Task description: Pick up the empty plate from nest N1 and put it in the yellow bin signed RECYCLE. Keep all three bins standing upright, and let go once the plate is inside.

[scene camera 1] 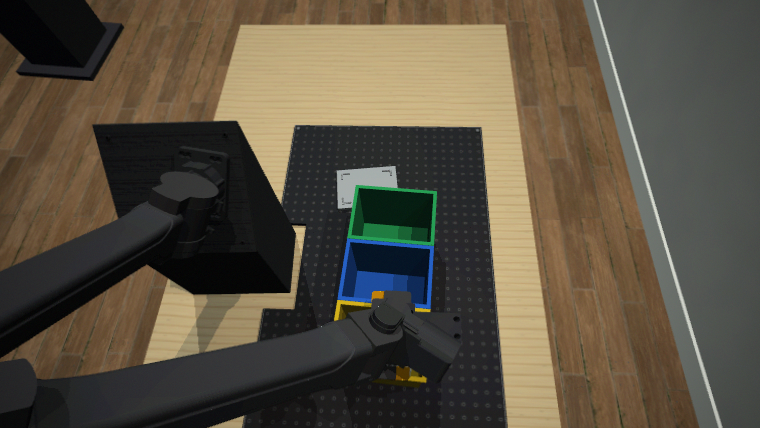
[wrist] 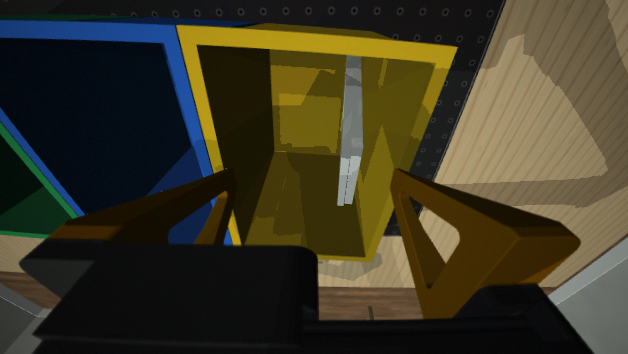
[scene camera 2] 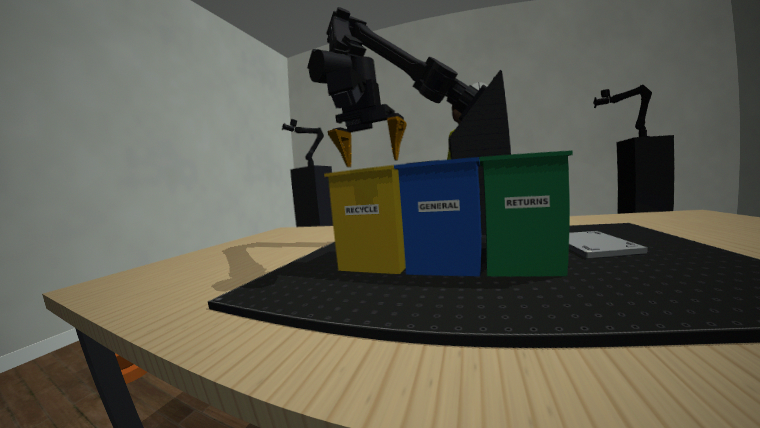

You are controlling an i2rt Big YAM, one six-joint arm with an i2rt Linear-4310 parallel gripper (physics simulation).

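Frame: origin at the arm's base, x ahead, y left, z up, level; centimetres.
Seen in the pictures: gripper, fingertip midpoint: (wrist: 313, 177) (scene camera 2: 371, 163); arm's base, link origin: (scene camera 1: 204, 183) (scene camera 2: 475, 106).
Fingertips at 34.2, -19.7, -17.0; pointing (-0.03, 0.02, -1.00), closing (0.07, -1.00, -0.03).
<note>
Offsets run from my fingertips to a thing's middle, as dx, dy, dz. "*": to the spot under its first point. Level surfaces: height alone.
The yellow bin signed RECYCLE @(-1.8, +0.3, -10.3) (scene camera 2: 366, 239) (wrist: 320, 39) stands upright at the end of the bin row. The pale grey plate @(-1.2, -3.4, -9.9) (wrist: 353, 125) is inside it in the wrist view, standing on edge near the side wall away from the blue bin. My gripper (scene camera 2: 372, 162) (wrist: 313, 177) is open and empty, with its orange fingertips just above the yellow bin's opening. In scene camera 1 the arm covers most of that bin. A light pad with corner marks @(* -11.5, +45.0, -18.1) (scene camera 1: 366, 178) (scene camera 2: 606, 244) bears no plate; no N1 label is readable.
The blue GENERAL bin @(-1.9, +13.3, -10.3) (scene camera 1: 382, 281) (scene camera 2: 441, 239) stands upright beside the yellow one. The green RETURNS bin @(-2.1, +26.4, -10.3) (scene camera 1: 393, 231) (scene camera 2: 526, 239) stands upright beyond it. All stand on the black perforated board @(dz -19.3) (scene camera 1: 462, 212) (scene camera 2: 452, 303). The arm's black mount (scene camera 1: 265, 228) is behind the row.
</note>
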